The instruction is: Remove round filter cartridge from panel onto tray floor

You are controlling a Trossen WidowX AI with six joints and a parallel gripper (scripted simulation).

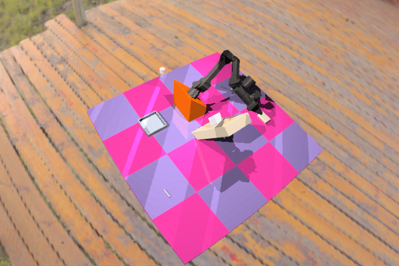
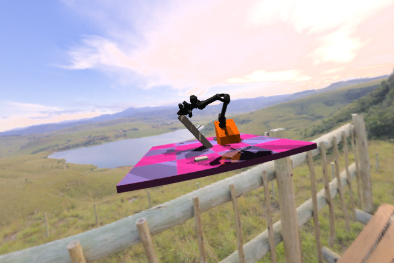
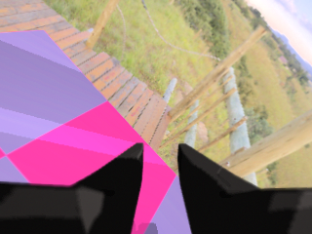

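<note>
My gripper tip is now 16 cm to the left of the round filter cartridge, 11 cm past it and 8 cm above it. From my gripper tip the other things lie so: white block: 35 cm below, 29 cm to the left, 9 cm behind; grey square tray: 54 cm behind, 41 cm to the right, 35 cm below; short stick: 64 cm to the right, 35 cm below, 7 cm behind.
</note>
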